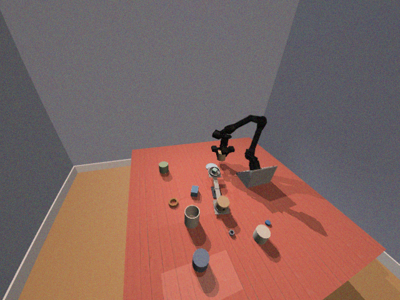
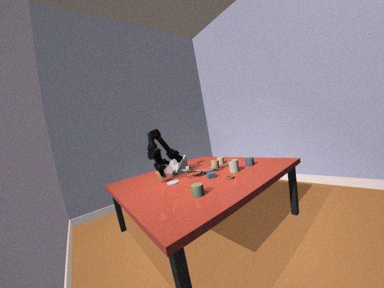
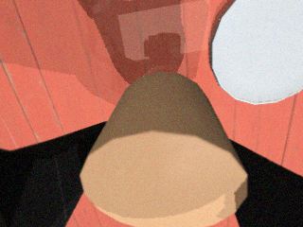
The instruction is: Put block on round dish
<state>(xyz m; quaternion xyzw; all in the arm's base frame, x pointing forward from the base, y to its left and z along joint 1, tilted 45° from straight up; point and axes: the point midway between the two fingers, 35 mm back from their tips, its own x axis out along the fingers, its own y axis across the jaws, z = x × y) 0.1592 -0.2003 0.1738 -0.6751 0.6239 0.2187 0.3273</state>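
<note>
Right now my gripper tip is 19 cm to the right of the pale green block, 12 cm short of it and 3 cm below it. From my gripper tip the other things lie so: tan cup (2 cm to the right, 1 cm above); green cylinder (46 cm ahead, 5 cm to the left, 2 cm below); round dish (9 cm ahead, 6 cm below, 5 cm to the left).
</note>
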